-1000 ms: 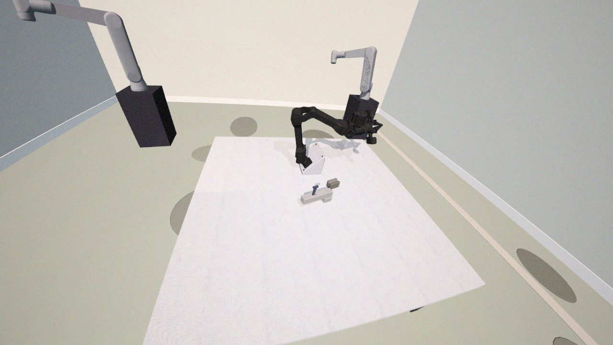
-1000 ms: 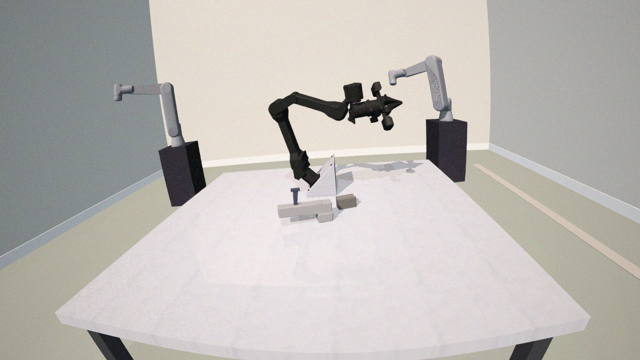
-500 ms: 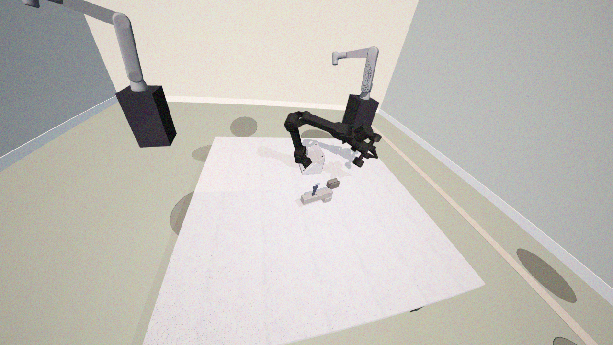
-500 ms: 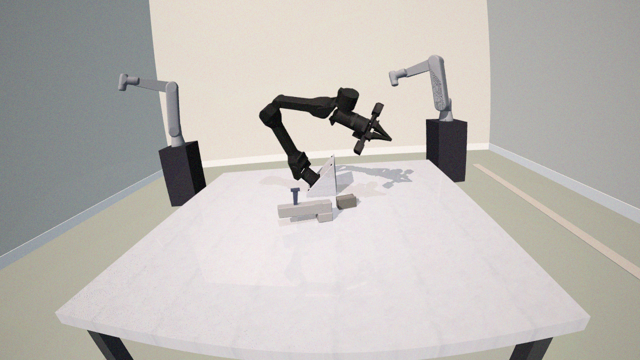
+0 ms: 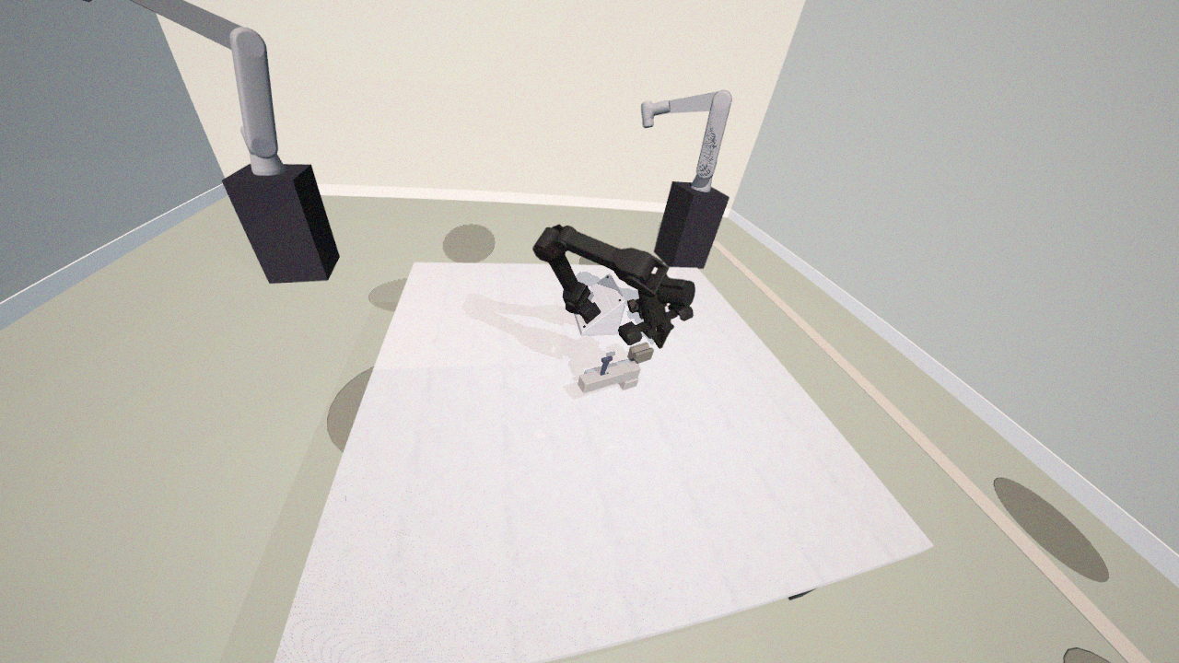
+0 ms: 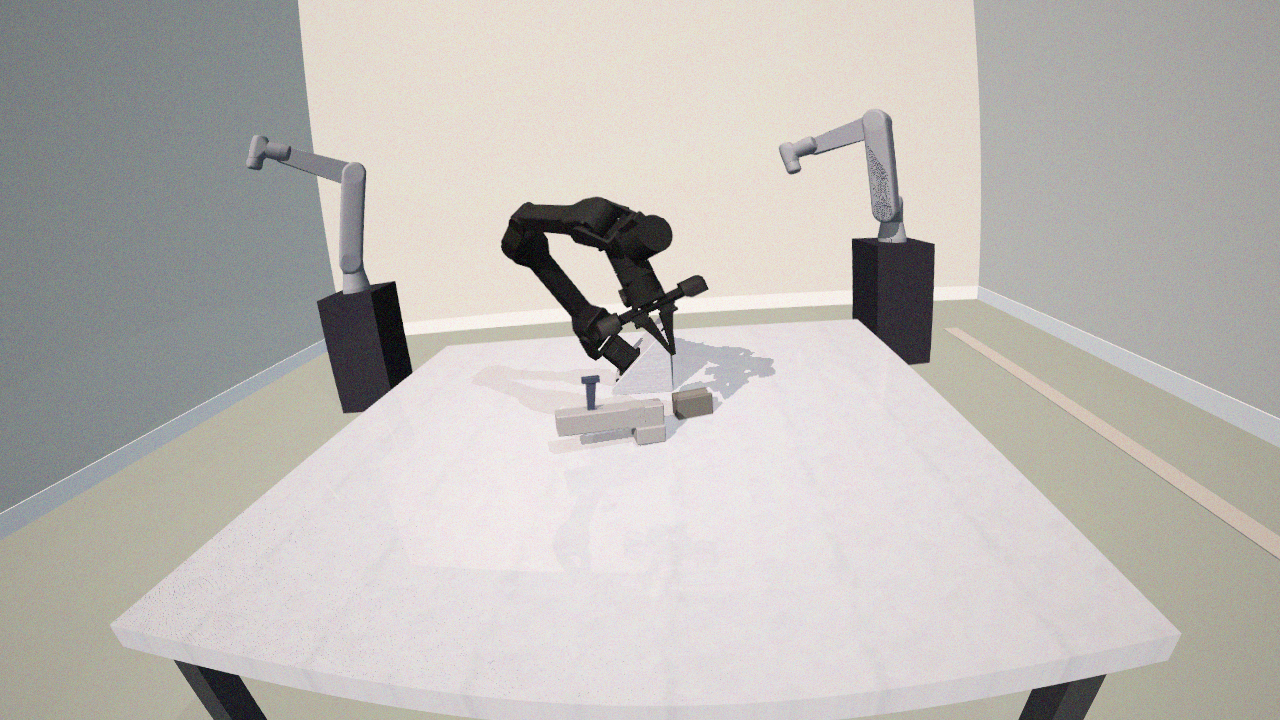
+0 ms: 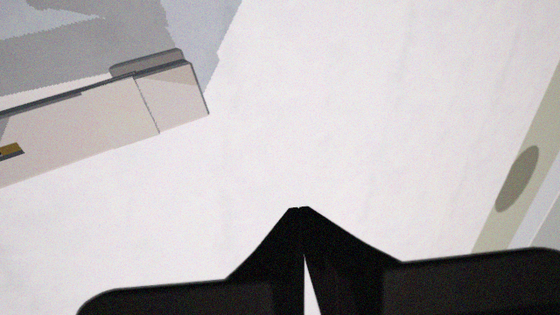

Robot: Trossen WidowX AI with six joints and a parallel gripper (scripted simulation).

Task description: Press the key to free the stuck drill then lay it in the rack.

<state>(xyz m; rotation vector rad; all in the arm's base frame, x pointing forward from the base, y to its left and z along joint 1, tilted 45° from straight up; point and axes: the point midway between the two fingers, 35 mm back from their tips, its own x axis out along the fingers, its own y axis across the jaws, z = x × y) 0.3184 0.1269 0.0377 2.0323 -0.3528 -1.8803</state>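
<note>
My gripper tip is 2 cm past the dark key, 14 cm to the left of it and 6 cm above it. Round my gripper tip: rack 13 cm behind, 4 cm to the left, 14 cm below; then light grey housing 2 cm behind, 11 cm to the right, 12 cm below; then drill 3 cm behind, 9 cm to the right, 11 cm below.
</note>
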